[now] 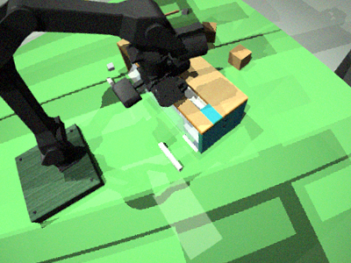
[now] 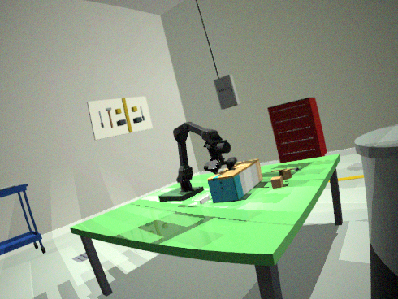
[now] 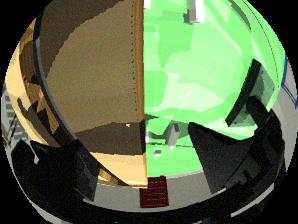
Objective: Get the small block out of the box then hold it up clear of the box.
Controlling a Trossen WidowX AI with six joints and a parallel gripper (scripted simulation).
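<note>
The box is 40 mm ahead of my gripper tip, 10 mm to the right of it and 30 mm below it. Also, from my gripper tip: tan block: 60 mm ahead, 30 mm to the left; then thin wooden stick: 220 mm ahead, 360 mm to the left, 80 mm below.
</note>
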